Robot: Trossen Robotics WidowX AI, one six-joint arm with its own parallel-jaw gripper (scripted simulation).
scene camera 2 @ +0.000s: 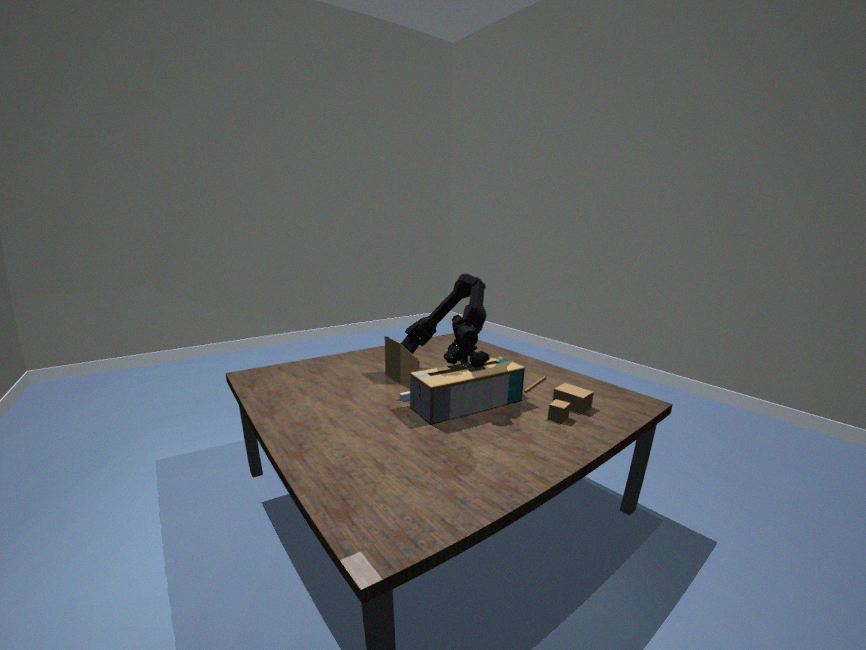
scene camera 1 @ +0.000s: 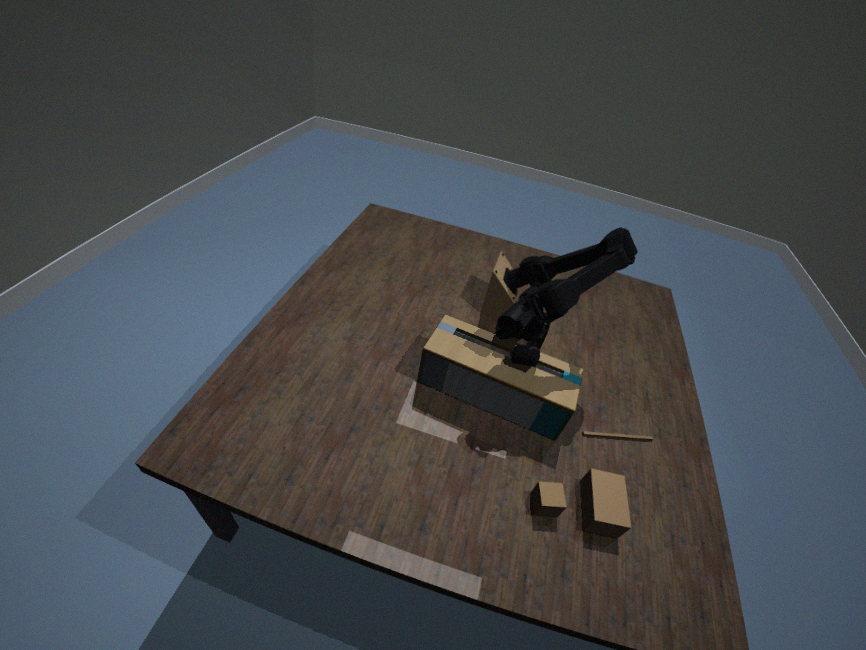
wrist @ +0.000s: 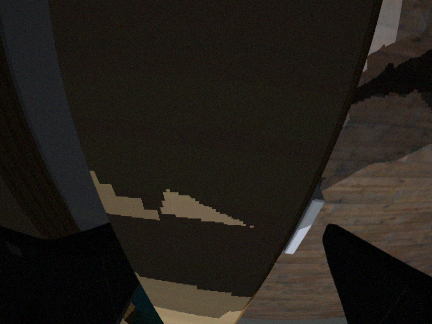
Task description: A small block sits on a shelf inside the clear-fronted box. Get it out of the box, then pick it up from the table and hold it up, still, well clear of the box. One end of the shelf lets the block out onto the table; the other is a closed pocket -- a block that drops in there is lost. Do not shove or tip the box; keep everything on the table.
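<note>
My gripper is in my sight, and both scene camera 2 and the wrist view show it too. I also see a tan cube.
</note>
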